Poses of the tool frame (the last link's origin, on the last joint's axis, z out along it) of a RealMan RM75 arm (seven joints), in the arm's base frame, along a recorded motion.
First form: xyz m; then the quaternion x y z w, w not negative.
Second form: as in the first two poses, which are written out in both.
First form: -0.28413 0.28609 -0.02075 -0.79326 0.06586 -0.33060 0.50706
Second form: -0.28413 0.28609 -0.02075 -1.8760 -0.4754 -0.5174
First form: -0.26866 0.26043 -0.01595 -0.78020 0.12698 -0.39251 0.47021
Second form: -0.26866 0.26043 -0.01595 -1.8619 -0.5156 -0.7103
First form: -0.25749 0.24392 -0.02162 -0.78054 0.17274 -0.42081 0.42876
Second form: -0.25749 0.24392 -0.02162 -1.8998 -0.5338 -0.8218
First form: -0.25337 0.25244 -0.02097 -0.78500 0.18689 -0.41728 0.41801
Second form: -0.25337 0.25244 -0.02097 -1.9271 -0.5223 -0.8347
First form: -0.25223 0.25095 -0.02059 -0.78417 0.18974 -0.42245 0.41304
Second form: -0.25223 0.25095 -0.02059 -1.9283 -0.5303 -0.8473
